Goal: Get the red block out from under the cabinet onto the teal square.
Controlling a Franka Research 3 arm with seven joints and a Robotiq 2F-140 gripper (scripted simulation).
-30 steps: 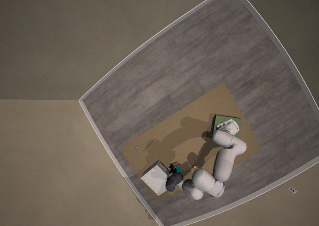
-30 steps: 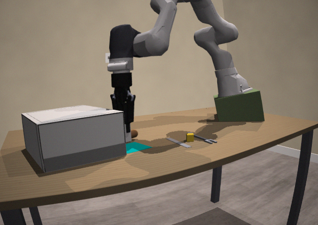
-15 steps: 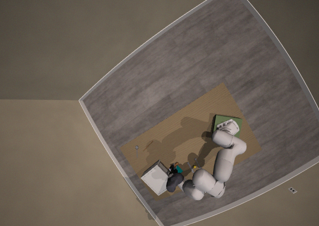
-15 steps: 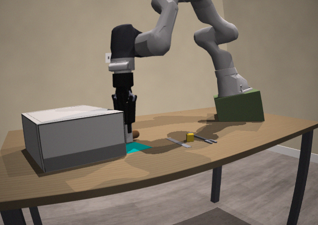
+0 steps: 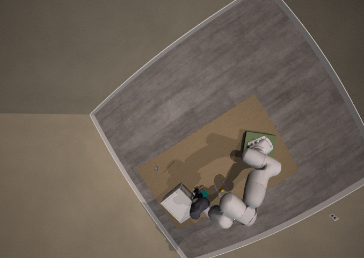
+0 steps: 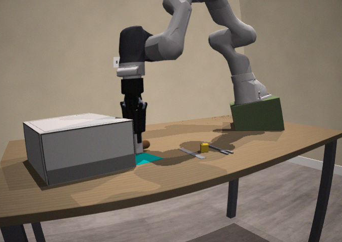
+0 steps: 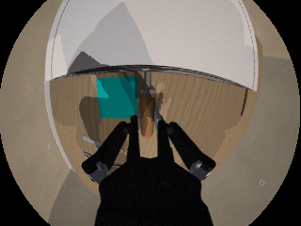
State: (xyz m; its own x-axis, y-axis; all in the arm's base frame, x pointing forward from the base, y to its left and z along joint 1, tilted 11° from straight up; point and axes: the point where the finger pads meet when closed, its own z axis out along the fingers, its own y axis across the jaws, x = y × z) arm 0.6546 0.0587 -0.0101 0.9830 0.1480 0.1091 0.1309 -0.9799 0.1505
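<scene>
The teal square is 8 cm to the left of my hand, 4 cm below it and 2 cm ahead of it. The rest, counted from my hand: hooked tool 12 cm ahead, 5 cm to the left, 2 cm below; then red block 21 cm ahead, 6 cm to the left, 2 cm below; then flat metal strip 14 cm behind, 13 cm to the left, 4 cm below.
</scene>
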